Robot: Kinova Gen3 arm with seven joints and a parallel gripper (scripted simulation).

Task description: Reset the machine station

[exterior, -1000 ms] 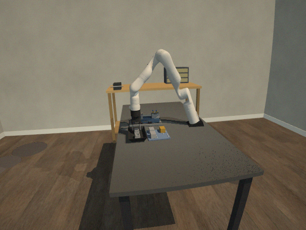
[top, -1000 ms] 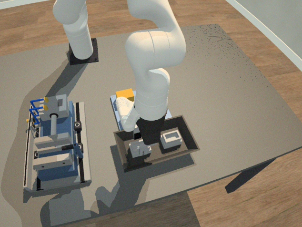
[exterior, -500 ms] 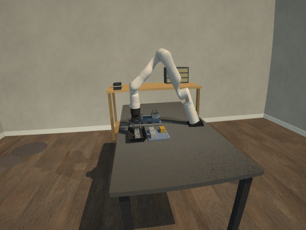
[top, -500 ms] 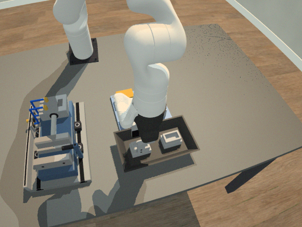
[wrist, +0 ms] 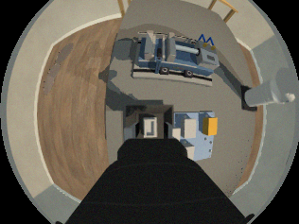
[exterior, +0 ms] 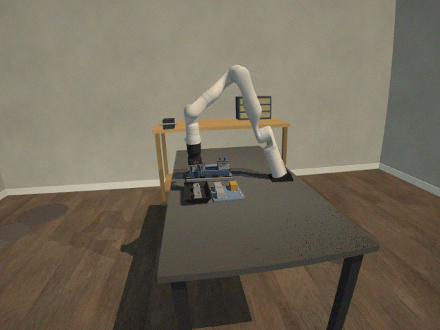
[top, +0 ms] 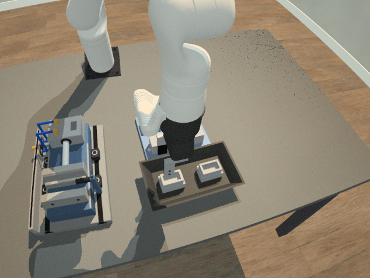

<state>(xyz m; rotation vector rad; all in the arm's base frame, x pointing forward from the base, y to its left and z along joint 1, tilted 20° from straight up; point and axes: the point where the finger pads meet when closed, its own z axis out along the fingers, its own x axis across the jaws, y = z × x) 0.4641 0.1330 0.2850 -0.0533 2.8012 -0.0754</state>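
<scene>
My gripper is now 12 cm past the plain gray blank, 1 cm to the right of it and 11 cm above it. Also, from my hand: yellow brass blank (21 cm behind, 1 cm to the left, 11 cm below); vise (8 cm behind, 24 cm to the right, 9 cm below).
</scene>
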